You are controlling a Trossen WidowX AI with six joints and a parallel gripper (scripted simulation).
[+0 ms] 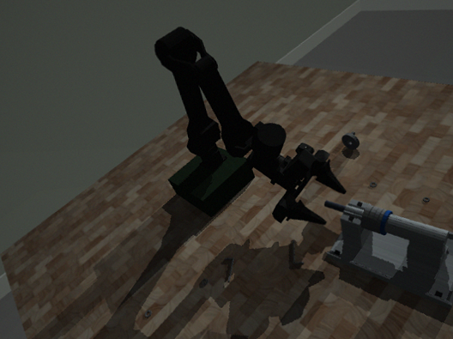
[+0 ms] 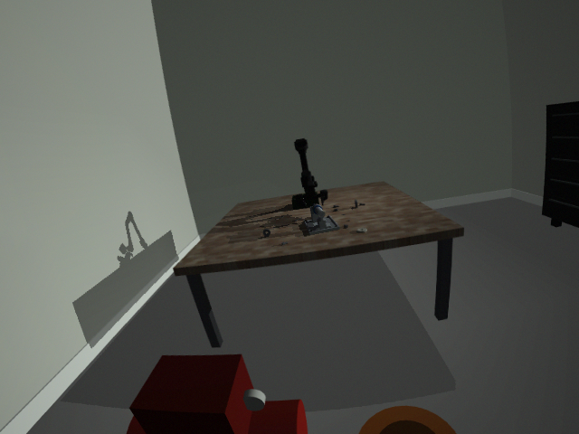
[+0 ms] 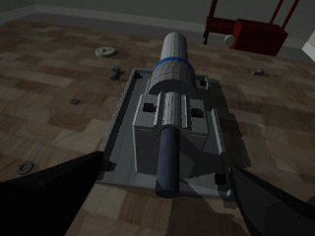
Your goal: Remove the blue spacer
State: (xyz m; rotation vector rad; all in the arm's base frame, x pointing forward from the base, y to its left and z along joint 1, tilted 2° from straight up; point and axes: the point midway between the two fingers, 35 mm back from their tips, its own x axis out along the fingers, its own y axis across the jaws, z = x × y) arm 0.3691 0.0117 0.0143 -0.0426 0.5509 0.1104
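Right now my gripper tip is 60 mm short of the dark shaft, 10 mm to the right of it and 10 mm below it. Also, from my gripper tip: blue spacer ring 100 mm ahead, 10 mm to the left; grey disc 250 mm to the left, 120 mm behind, 50 mm below; white disc 300 mm ahead, 190 mm to the left, 70 mm below.
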